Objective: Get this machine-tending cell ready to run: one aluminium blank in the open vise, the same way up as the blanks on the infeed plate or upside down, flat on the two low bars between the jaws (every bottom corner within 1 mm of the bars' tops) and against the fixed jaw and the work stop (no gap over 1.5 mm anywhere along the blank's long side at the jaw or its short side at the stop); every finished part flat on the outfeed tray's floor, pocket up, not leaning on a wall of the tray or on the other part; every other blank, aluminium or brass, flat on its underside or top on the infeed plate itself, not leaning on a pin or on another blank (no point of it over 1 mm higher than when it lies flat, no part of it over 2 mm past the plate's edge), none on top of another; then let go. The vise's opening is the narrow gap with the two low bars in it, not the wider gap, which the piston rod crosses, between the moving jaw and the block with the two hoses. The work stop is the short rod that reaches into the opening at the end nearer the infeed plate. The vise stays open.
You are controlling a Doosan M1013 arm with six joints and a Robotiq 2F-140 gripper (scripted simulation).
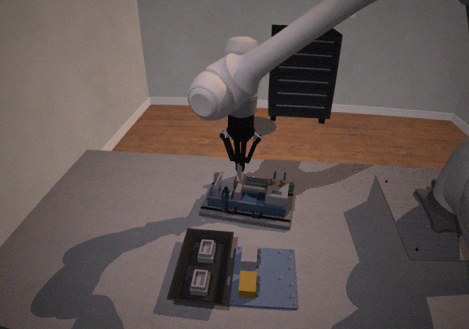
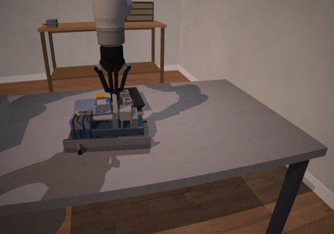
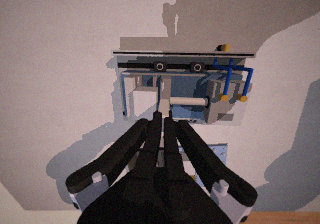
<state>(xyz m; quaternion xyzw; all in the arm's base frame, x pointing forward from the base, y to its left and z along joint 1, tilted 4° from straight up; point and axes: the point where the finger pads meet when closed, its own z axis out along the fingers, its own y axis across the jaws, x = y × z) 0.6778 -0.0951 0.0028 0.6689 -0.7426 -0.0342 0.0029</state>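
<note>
Right now the blue vise is 3 cm behind my hand and 10 cm below it. The rest, counted from my hand: brass blank (6 cm behind, 33 cm to the left, 12 cm below); then aluminium blank (5 cm behind, 24 cm to the left, 12 cm below); then infeed plate (10 cm behind, 29 cm to the left, 14 cm below).
</note>
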